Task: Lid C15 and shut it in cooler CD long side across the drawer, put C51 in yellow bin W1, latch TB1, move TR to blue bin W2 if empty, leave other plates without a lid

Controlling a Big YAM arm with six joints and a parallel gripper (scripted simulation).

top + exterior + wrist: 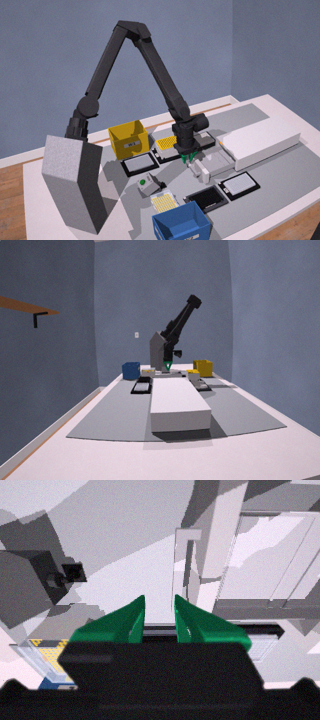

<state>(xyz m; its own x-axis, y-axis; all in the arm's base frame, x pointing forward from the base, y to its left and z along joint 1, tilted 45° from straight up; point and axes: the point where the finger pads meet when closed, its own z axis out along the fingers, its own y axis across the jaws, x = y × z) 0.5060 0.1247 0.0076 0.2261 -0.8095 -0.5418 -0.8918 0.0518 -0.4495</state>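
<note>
Right now the clear plate lid is 220 mm behind my hand, 130 mm to the left of it and 80 mm below it. Round my hand: black plate: 180 mm to the right, 80 mm below, 40 mm ahead; then tip rack TR: 180 mm to the left, 50 mm behind, 40 mm below; then cooler drawer: 170 mm ahead, 70 mm below, 40 mm to the left.
</note>
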